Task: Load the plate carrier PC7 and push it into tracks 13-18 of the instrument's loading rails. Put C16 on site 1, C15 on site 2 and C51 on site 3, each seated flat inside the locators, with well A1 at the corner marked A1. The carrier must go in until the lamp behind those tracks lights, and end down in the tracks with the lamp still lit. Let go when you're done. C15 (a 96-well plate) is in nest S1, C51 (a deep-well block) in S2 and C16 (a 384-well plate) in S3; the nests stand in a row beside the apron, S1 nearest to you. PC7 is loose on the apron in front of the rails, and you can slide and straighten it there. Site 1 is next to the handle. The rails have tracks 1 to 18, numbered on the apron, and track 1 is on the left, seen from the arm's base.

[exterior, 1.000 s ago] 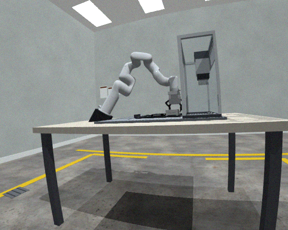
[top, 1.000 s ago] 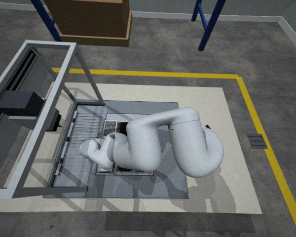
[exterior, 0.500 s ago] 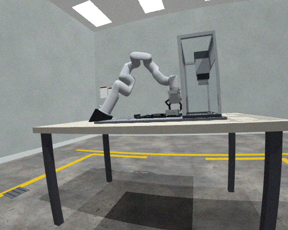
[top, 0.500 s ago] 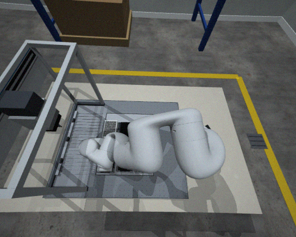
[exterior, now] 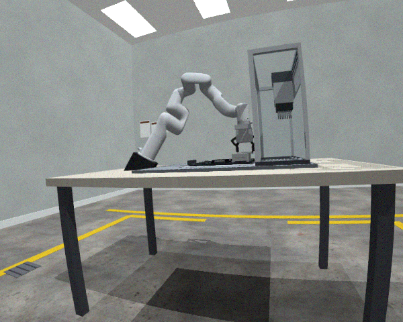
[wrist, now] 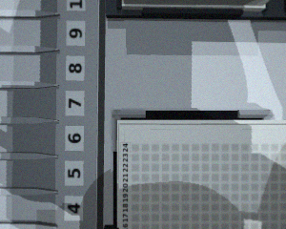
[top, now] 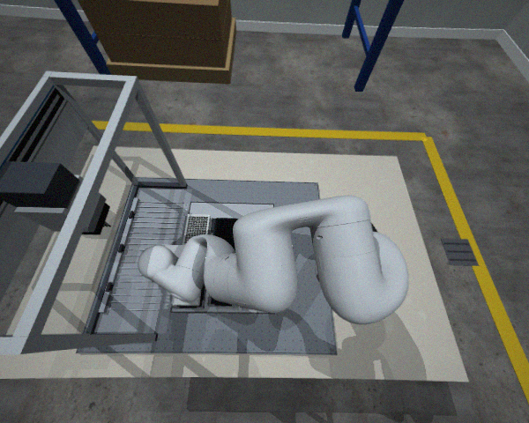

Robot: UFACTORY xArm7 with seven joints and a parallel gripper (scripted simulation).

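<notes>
Right now my hand is 60 mm above the nest S3. Round my hand: nest S2: 120 mm behind, 60 mm below, 20 mm to the right; then white 384-well plate C16: 190 mm to the right, 30 mm below, 10 mm ahead; then small white corner mark: 160 mm behind, 80 mm to the right, 50 mm below.
</notes>
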